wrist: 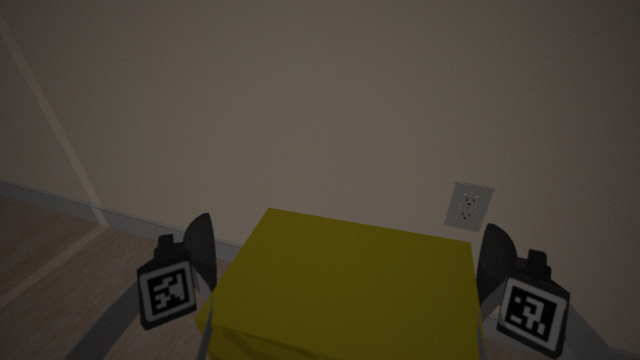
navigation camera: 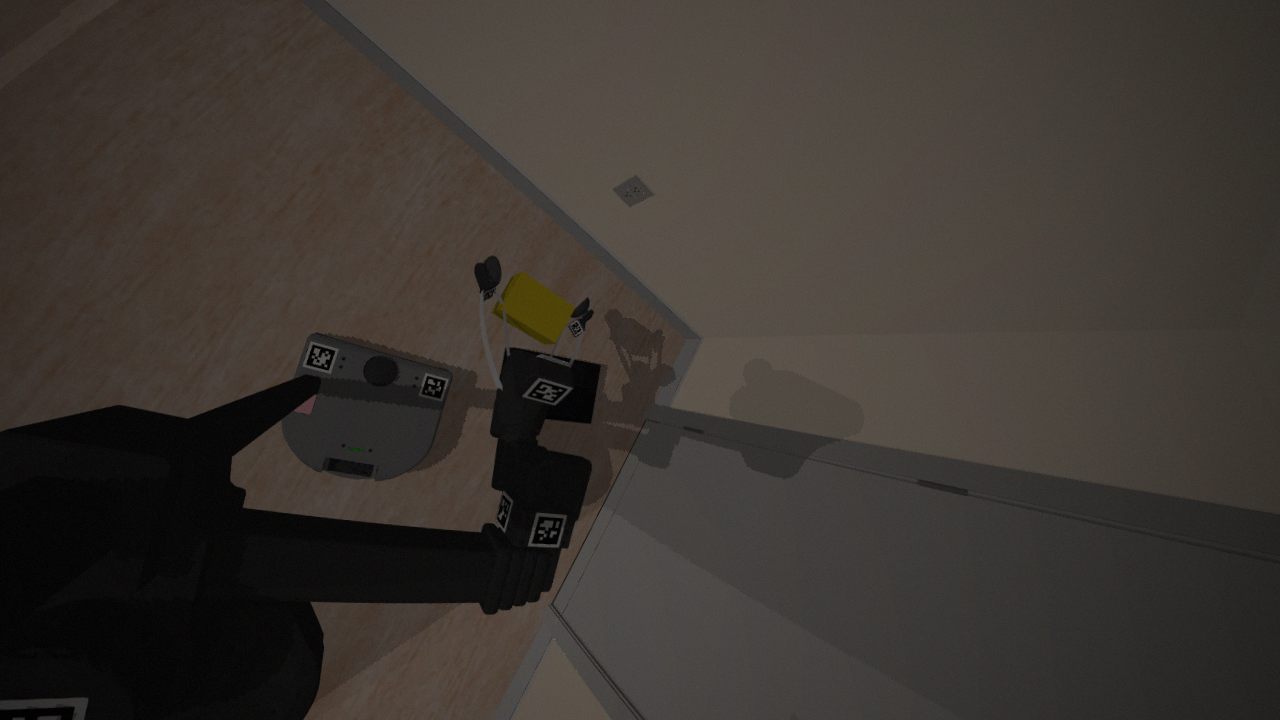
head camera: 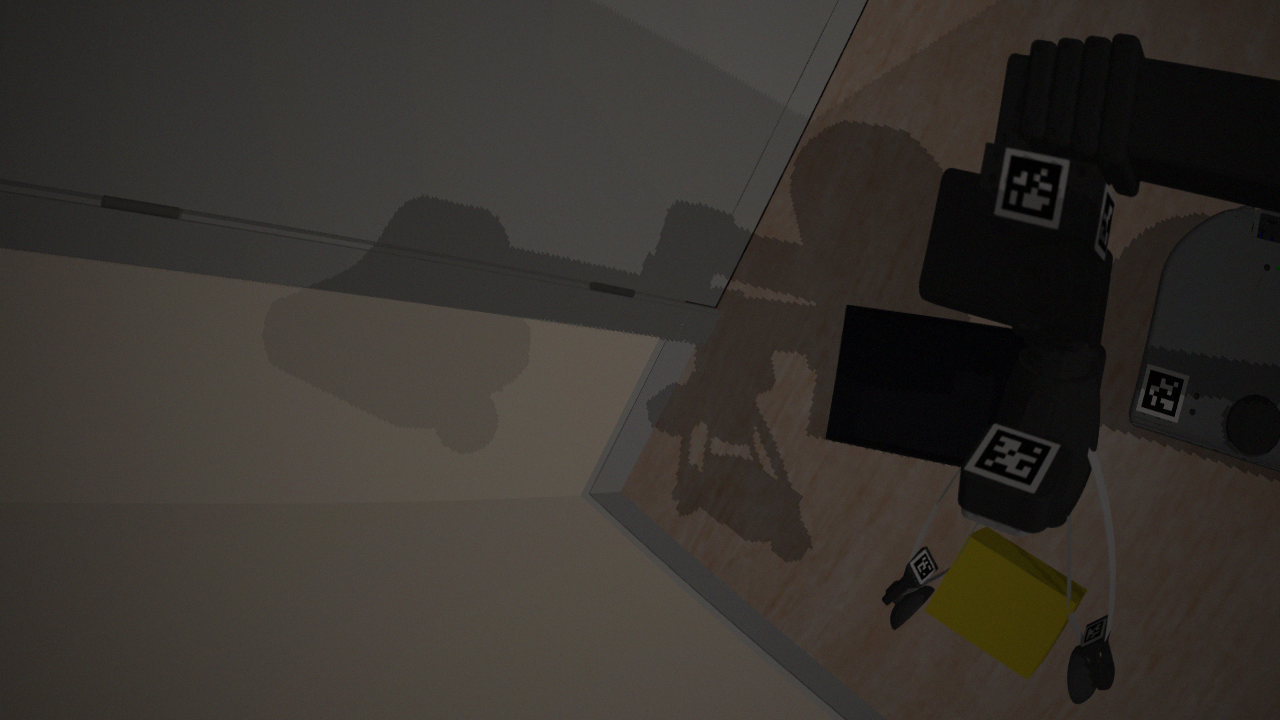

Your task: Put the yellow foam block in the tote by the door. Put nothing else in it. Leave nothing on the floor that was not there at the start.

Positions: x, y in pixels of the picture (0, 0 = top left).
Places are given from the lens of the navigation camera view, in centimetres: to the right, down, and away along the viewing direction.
my gripper (navigation camera: 539, 280): -14, -12, 55
yellow foam block (navigation camera: 532, 308): -14, -7, 52
dark tote (navigation camera: 578, 406): -22, 16, 137
grey door (navigation camera: 731, 563): 24, 52, 96
The marked spots on the grey door and the yellow foam block are 83 cm apart.
